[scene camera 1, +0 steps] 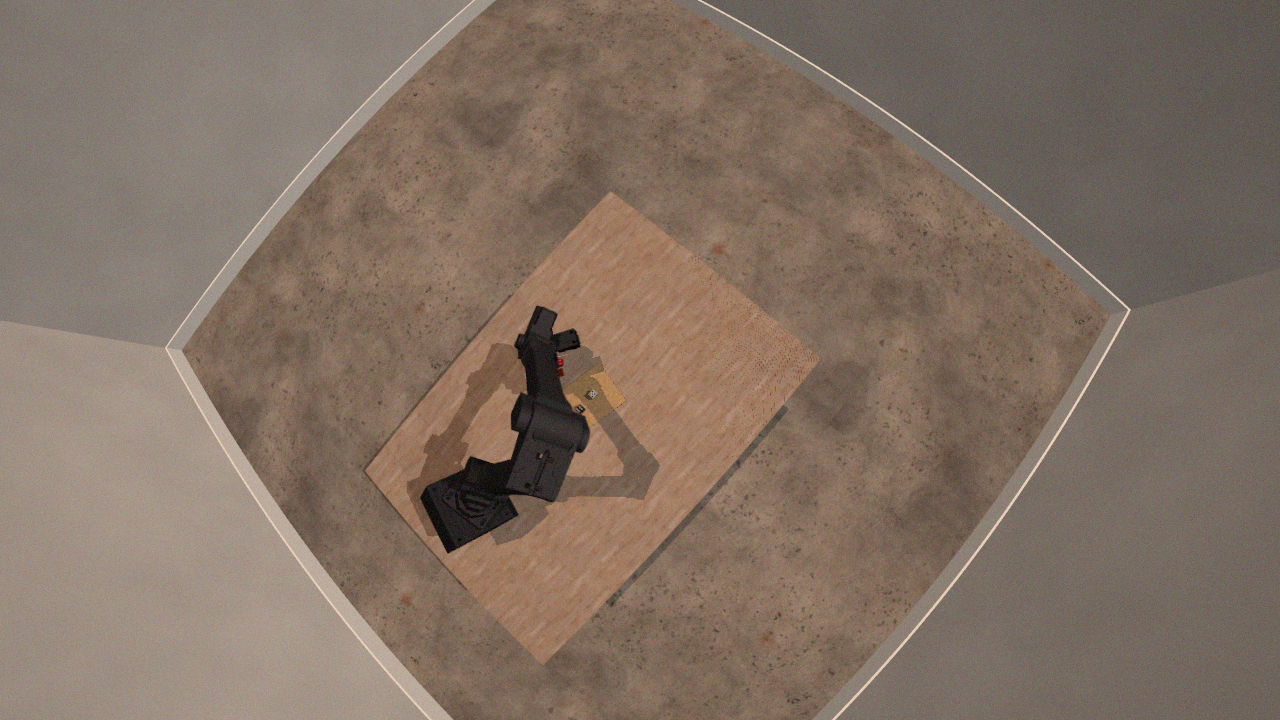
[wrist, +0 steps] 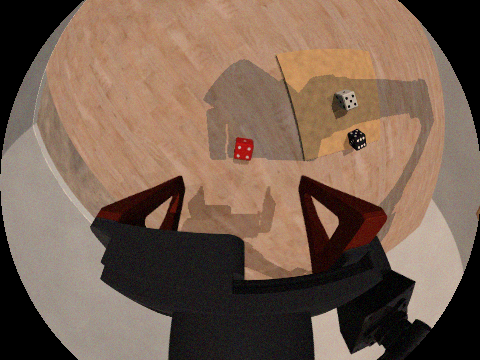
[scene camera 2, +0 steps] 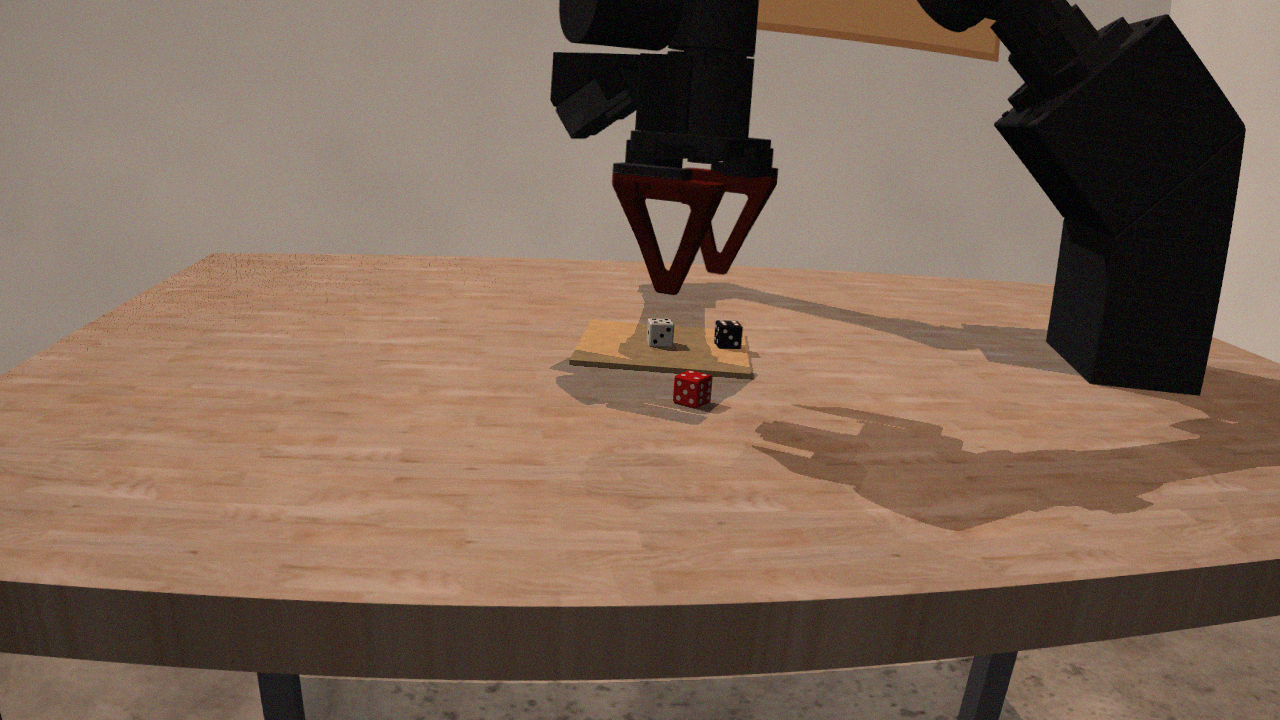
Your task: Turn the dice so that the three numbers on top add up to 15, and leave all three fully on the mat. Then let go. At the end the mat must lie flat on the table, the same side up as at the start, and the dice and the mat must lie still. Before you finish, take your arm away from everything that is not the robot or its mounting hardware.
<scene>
tan mat: scene camera 1 609,397; wrist; scene camera 2
same spot on tan mat: [wrist: 312,77] = [scene camera 2: 618,352]
</scene>
